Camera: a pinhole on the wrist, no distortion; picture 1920 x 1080 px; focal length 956.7 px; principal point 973.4 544.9 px. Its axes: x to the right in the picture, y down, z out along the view. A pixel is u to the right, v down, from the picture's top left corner.
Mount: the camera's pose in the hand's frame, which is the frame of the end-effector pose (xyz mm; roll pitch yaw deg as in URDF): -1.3 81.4 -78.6 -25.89 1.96 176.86
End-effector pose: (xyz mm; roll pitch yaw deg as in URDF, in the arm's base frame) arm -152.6 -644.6 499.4 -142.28 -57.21 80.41
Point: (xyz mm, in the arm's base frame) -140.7 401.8 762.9
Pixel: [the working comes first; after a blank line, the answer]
In the camera's frame: -793.9 -566.0 532.1

outside the picture
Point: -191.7 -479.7 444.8
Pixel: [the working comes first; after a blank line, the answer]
In the camera's frame: -50.2 -77.1 234.5

768.6 230.3
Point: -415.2 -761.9 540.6
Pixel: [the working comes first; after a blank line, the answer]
In the camera's frame: 26.8 286.9 253.1

outside the picture
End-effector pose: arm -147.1 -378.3 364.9 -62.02 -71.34 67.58
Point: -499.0 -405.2 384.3
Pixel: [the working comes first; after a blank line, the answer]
In the camera's frame: 12.5 -121.9 420.1

1001.8 267.3
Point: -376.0 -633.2 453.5
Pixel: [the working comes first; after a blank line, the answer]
In the camera's frame: -11.1 144.2 443.8

949.4 855.7
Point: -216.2 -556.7 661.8
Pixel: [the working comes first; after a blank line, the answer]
In the camera's frame: -245.8 197.4 313.9

outside the picture
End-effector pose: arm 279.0 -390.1 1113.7 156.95 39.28 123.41
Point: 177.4 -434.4 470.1
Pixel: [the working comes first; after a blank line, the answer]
In the camera's frame: -459.5 109.3 573.0

206.2 727.3
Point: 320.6 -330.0 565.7
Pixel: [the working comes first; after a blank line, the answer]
In the camera's frame: -394.7 -61.7 488.5

200.3 424.1
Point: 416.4 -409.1 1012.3
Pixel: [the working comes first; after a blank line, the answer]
In the camera's frame: -5.2 -71.7 237.4

952.5 255.9
